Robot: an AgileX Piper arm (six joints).
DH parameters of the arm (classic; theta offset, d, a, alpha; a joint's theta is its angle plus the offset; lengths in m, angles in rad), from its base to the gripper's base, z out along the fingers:
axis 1: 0 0.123 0 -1.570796
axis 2: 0.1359 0 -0.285 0
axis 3: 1.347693 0 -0.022 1.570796
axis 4: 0 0.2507 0 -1.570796
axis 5: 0 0 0 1.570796
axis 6: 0 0.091 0 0
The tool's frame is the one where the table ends.
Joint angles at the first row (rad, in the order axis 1, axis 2, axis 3, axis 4, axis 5, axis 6):
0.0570 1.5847 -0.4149 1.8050 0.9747 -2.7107
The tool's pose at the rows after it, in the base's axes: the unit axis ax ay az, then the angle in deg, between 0 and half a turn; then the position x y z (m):
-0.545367, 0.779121, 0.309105, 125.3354, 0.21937, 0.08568, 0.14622
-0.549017, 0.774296, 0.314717, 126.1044, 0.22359, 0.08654, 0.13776
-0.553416, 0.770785, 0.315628, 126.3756, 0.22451, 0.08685, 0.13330
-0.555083, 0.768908, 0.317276, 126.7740, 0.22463, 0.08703, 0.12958
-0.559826, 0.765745, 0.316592, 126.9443, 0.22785, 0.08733, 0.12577
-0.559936, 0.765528, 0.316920, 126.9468, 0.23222, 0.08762, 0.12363
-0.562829, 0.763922, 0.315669, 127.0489, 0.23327, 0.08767, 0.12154
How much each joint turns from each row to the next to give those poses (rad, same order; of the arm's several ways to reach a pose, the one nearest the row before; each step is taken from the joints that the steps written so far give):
0.0000 0.0563 -0.0129 0.0000 -0.0042 -0.0213
0.0000 0.0514 -0.0133 0.0015 0.0132 -0.0315
0.0000 0.0233 -0.0023 0.0025 0.0061 -0.0246
0.0000 0.0176 0.0000 0.0007 0.0039 -0.0149
0.0000 0.0247 -0.0118 0.0000 0.0024 -0.0187
0.0000 0.0193 -0.0159 0.0016 0.0013 -0.0037
0.0000 0.0111 -0.0038 0.0007 0.0000 -0.0118

